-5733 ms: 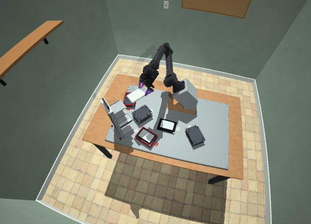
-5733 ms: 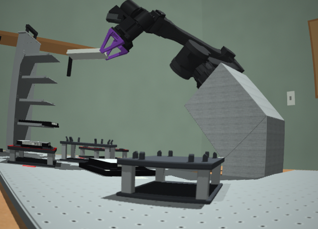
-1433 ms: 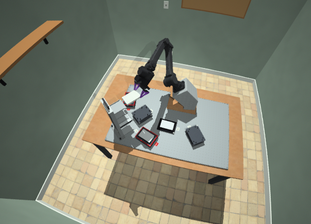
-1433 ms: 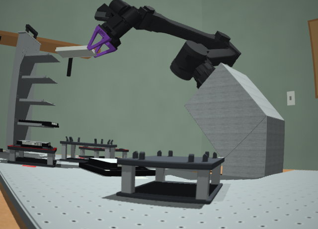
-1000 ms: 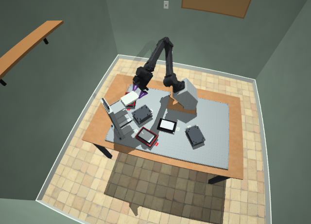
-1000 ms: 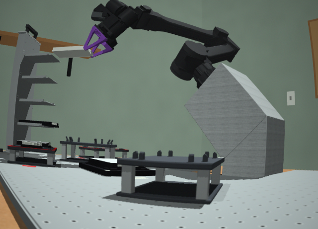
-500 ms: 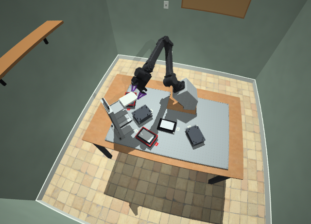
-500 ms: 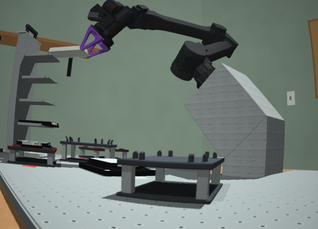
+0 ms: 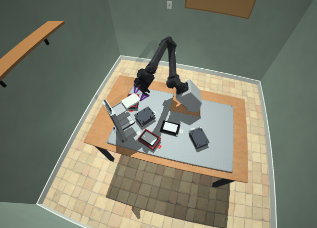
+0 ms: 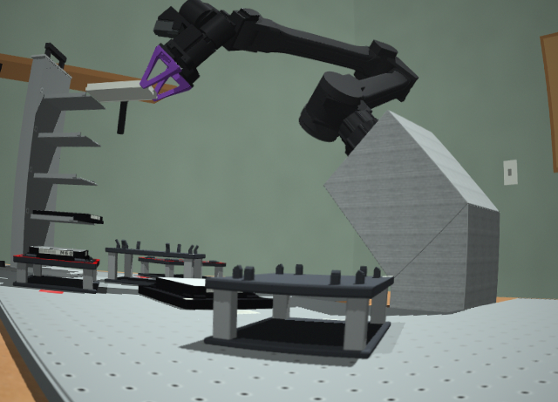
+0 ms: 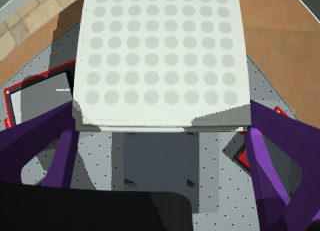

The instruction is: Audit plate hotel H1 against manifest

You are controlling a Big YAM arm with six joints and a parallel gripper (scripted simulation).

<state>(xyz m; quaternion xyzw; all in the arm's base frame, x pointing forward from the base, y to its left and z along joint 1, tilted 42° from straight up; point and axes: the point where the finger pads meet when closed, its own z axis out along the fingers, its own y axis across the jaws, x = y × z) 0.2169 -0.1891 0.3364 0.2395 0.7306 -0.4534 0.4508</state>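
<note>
The white well plate is 40 mm ahead of my hand and 40 mm to the right of it. From my hand the other things lie so: H1 deck label (140 mm ahead, 10 mm to the right, 360 mm below); then plate hotel H1 (150 mm ahead, 180 mm to the right, 150 mm below); then regrip nest (20 mm behind, 30 mm to the left, 300 mm below).
</note>
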